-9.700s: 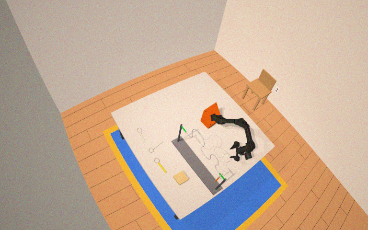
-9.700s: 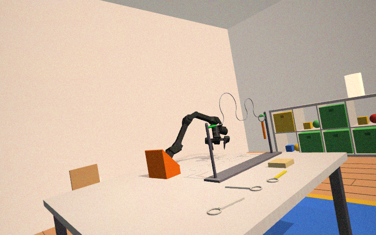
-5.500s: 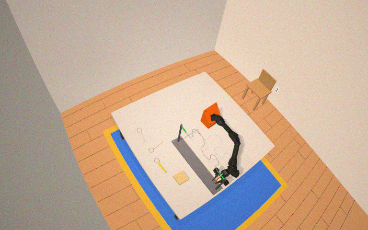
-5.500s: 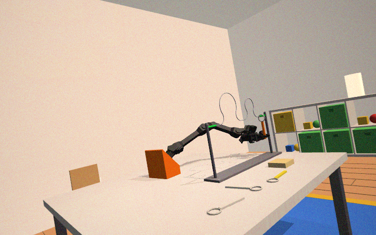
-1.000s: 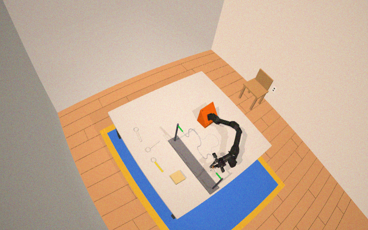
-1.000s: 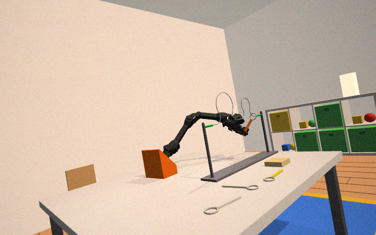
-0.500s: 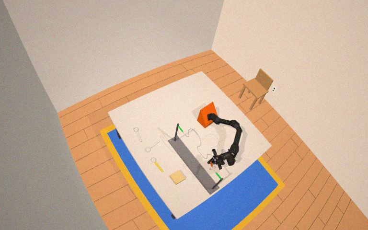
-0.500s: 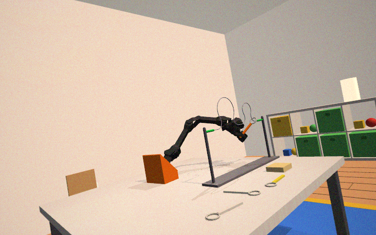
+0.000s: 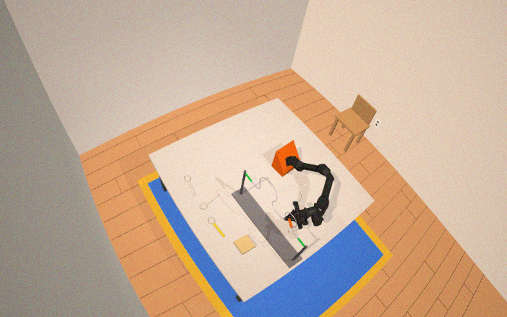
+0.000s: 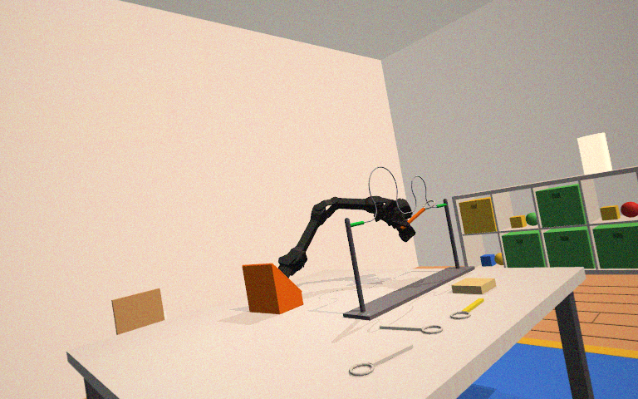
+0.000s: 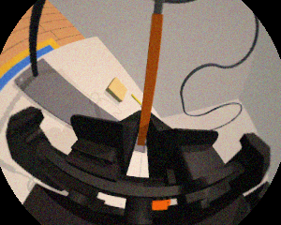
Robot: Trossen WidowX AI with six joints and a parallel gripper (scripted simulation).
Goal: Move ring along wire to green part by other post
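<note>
Right now the ring with orange handle is 1 cm ahead of my gripper tip, 7 cm to the left of it and 5 cm above it. Round my gripper tip: tan block: 24 cm ahead, 3 cm to the right, 21 cm below; yellow-handled ring: 33 cm ahead, 25 cm to the right, 22 cm below.
</note>
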